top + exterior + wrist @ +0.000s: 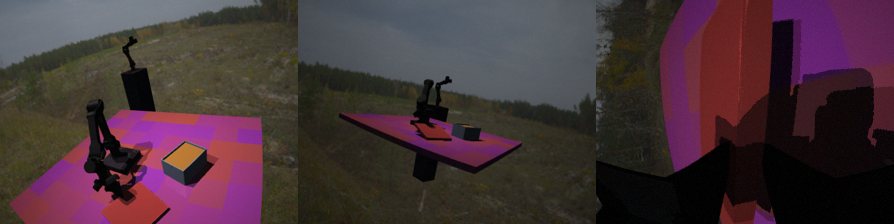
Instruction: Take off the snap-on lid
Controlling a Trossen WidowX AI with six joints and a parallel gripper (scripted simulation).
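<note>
My gripper tip is 80 mm short of the red lid, 20 mm above it and 10 mm to the left of it. The rest, counted from my gripper tip: dark grey storage box 360 mm to the left, 110 mm ahead, 10 mm below.
</note>
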